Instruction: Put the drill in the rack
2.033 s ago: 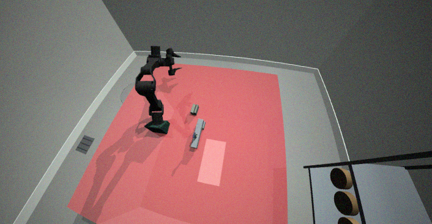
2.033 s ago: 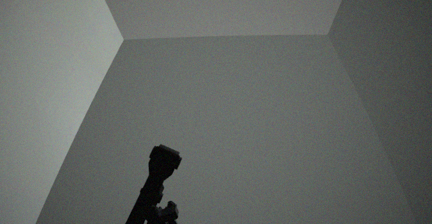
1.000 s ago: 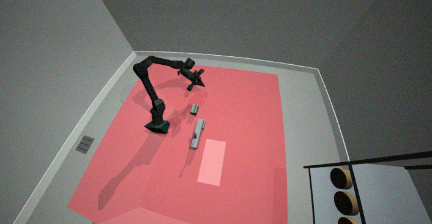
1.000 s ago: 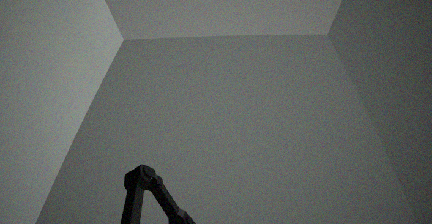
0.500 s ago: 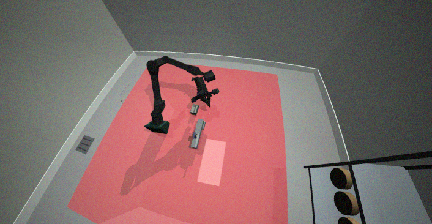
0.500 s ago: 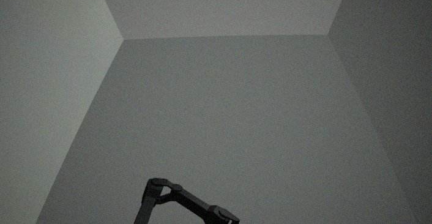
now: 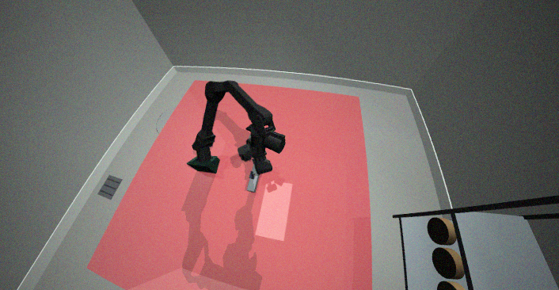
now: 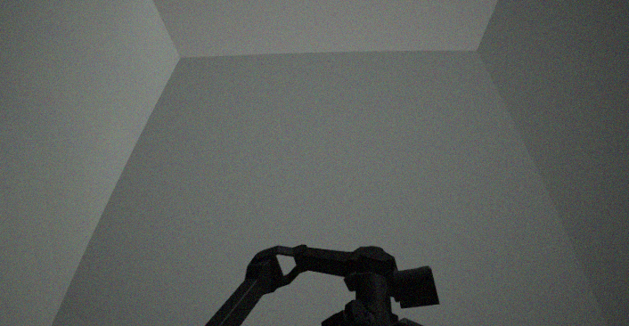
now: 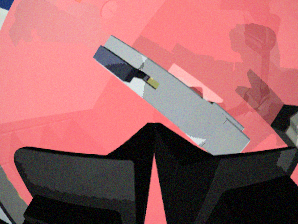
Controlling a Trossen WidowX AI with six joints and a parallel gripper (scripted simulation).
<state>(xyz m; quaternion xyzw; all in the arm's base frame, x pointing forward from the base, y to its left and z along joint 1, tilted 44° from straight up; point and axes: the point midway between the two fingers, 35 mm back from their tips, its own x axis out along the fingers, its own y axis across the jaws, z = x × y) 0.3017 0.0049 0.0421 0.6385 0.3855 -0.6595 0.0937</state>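
My gripper tip is 2 cm past the key, 4 cm to the left of it and 2 cm above it. Also, from my gripper tip: drill (2 cm behind, 1 cm to the left, 6 cm below); rack (10 cm behind, 16 cm to the left, 9 cm below).
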